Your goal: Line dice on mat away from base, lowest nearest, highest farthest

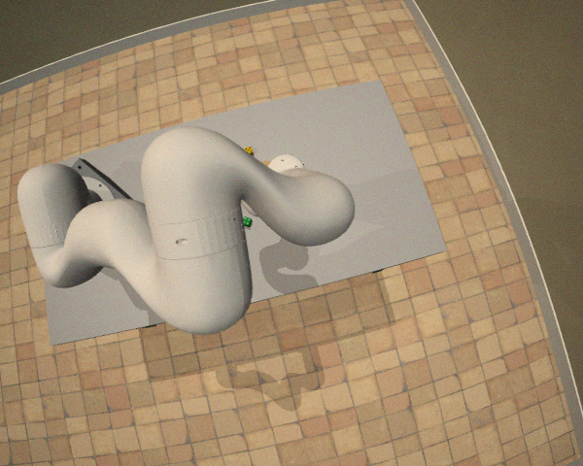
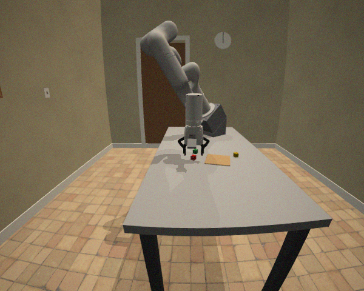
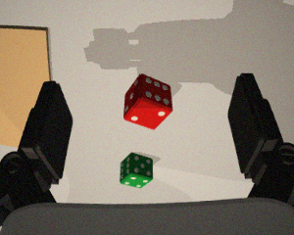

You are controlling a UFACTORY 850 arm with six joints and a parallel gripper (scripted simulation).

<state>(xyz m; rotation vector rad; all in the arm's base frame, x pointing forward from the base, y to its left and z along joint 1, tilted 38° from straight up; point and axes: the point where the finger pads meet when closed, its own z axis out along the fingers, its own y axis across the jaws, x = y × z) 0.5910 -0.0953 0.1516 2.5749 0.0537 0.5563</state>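
The red die lies 40 mm below my hand and 40 mm behind it. From my hand the other things lie so: green die 140 mm behind, 40 mm below, 30 mm to the left; yellow die 270 mm to the left, 60 mm behind, 40 mm below; mat 150 mm to the left, 50 mm below, 20 mm behind.
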